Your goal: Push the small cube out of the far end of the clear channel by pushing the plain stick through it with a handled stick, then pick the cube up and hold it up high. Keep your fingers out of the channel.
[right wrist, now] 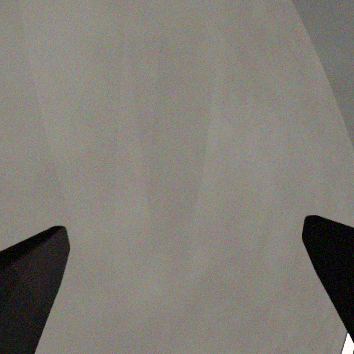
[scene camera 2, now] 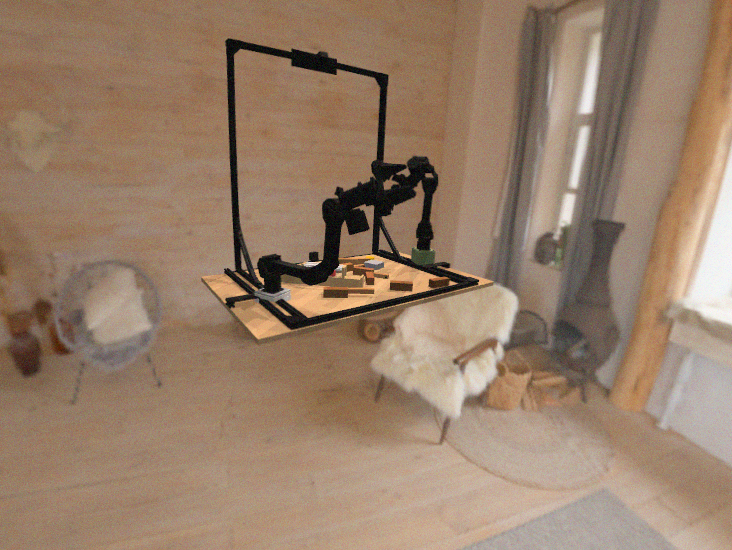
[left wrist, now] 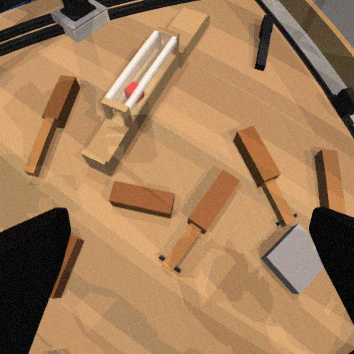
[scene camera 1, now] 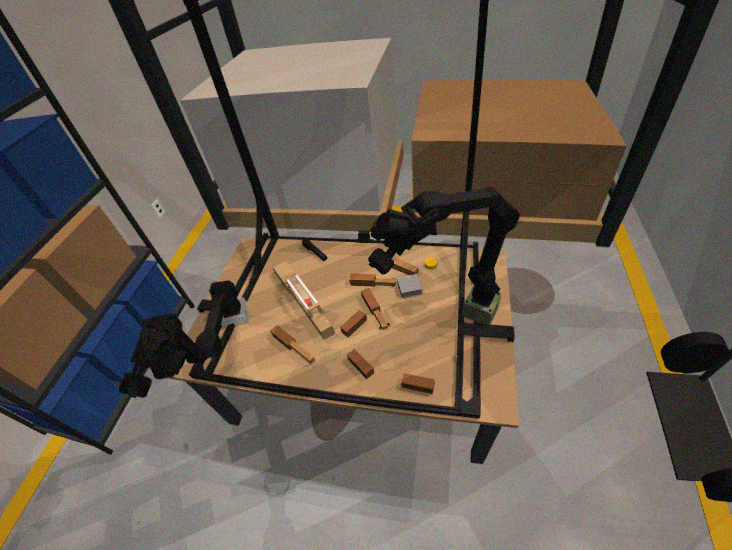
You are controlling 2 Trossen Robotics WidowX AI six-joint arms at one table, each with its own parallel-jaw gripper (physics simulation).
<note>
The left gripper (scene camera 1: 378, 255) is open and holds nothing. The right gripper (scene camera 1: 140, 378) is open and holds nothing. The table carries a grey block (left wrist: 293, 258). Further things: a clear channel (left wrist: 134, 85).
The left gripper shows as well in the left wrist view (left wrist: 193, 220). The right gripper shows as well in the right wrist view (right wrist: 187, 233) and in scene camera 2 (scene camera 2: 408, 176). The right wrist view does not show the grey block: it is out of frame.
</note>
